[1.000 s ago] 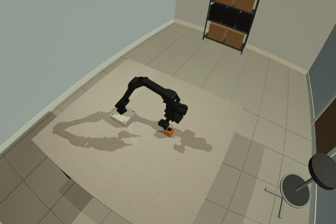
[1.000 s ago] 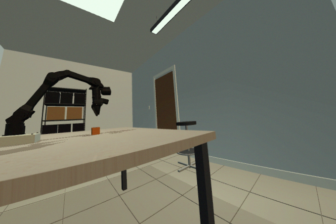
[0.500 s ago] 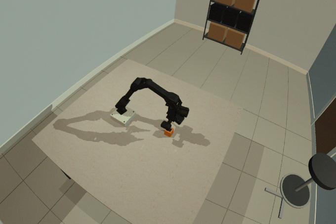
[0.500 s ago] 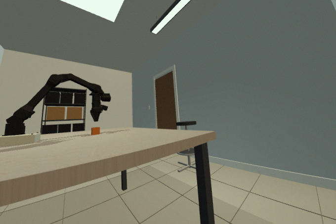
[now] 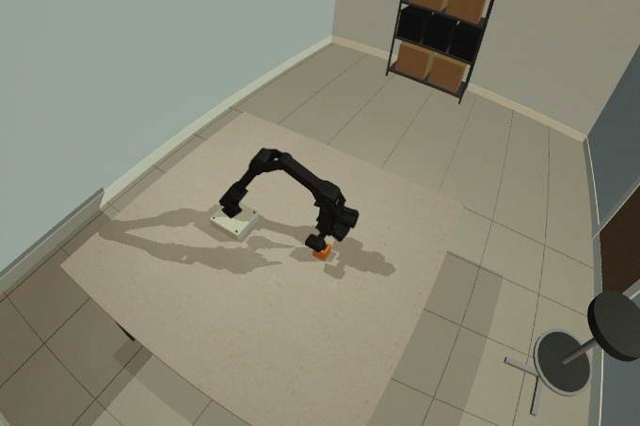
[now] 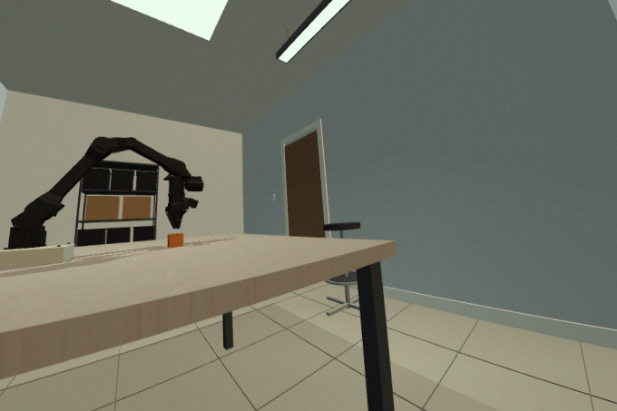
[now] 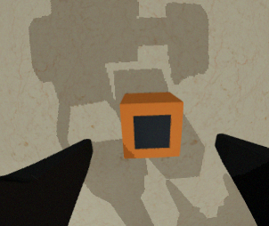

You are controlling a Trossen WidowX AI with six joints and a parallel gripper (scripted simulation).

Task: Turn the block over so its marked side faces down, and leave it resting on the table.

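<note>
Now: the orange block 30 mm below my gripper tip.
</note>
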